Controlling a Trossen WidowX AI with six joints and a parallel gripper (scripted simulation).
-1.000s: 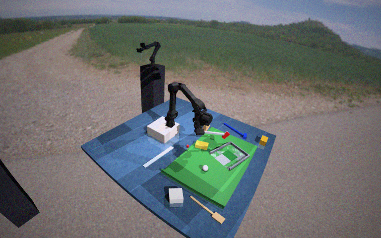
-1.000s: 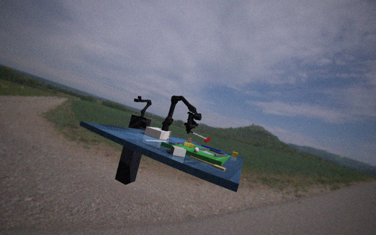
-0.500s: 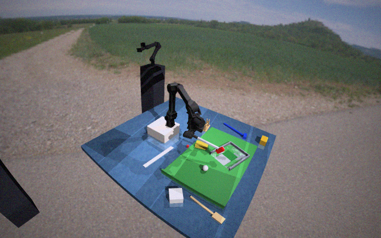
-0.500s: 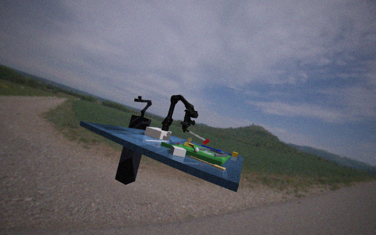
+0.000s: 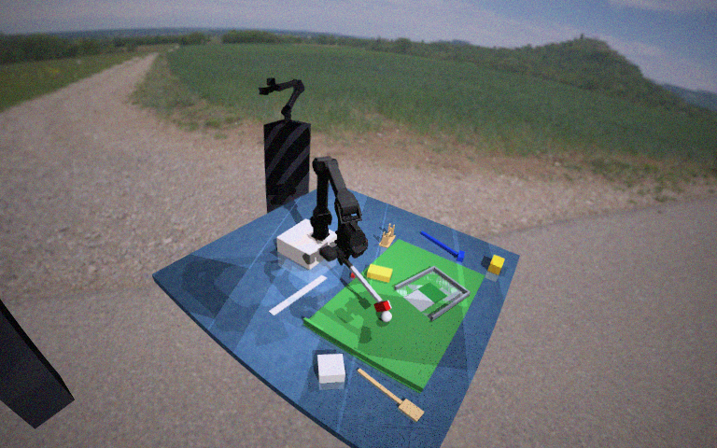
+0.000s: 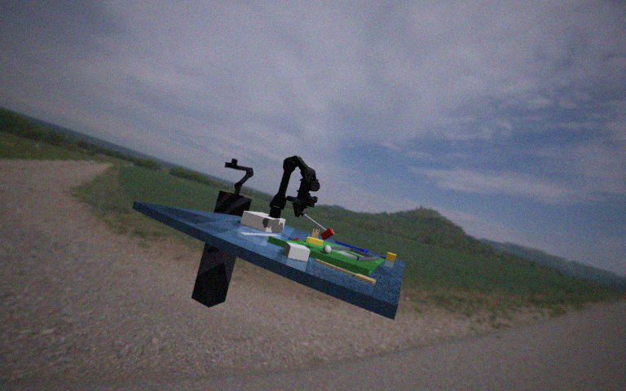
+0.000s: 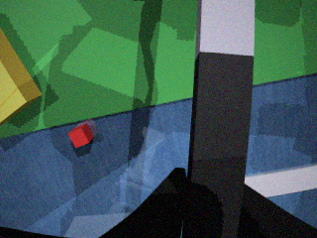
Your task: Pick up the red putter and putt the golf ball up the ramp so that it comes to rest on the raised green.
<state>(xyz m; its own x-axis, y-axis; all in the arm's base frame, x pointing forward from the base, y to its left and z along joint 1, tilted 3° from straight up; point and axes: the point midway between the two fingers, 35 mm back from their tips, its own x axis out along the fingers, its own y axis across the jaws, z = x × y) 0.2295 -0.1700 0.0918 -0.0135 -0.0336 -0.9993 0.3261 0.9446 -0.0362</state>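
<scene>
The red putter lies 110 mm ahead of my gripper tip and 40 mm to the right of it. The rest, counted from my gripper tip: white strip 120 mm behind, 120 mm to the right, 140 mm below; green mat 250 mm ahead, 120 mm to the left, 140 mm below; white golf ball 230 mm ahead, 40 mm to the right, 120 mm below.
</scene>
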